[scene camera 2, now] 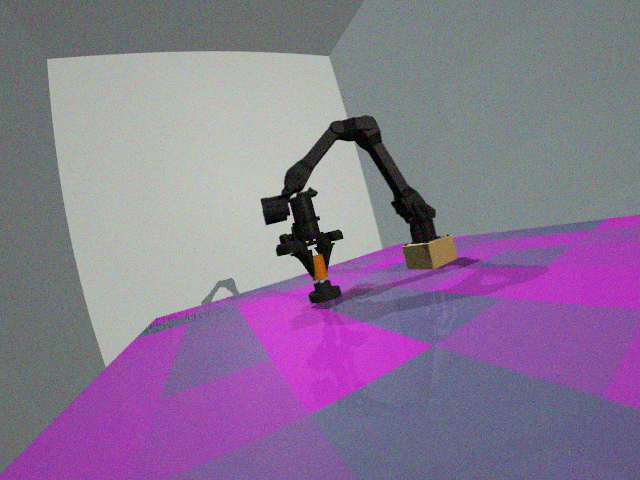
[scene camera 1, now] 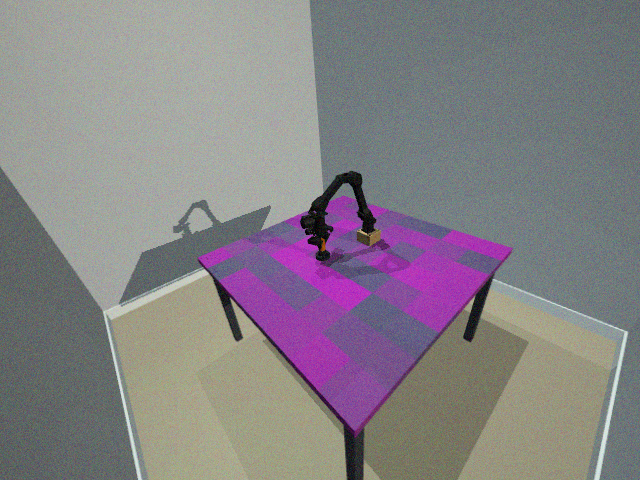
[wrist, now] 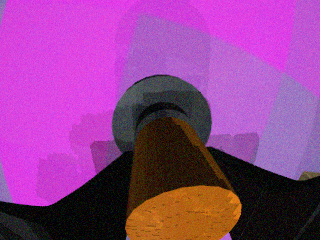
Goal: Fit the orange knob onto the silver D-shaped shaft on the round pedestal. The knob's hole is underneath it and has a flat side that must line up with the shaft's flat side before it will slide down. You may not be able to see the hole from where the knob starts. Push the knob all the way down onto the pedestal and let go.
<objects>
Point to a round pedestal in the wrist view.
At 158, 96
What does the gripper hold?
An orange knob.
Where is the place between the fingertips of the gripper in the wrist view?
At 169, 156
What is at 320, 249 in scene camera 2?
The gripper.
</objects>
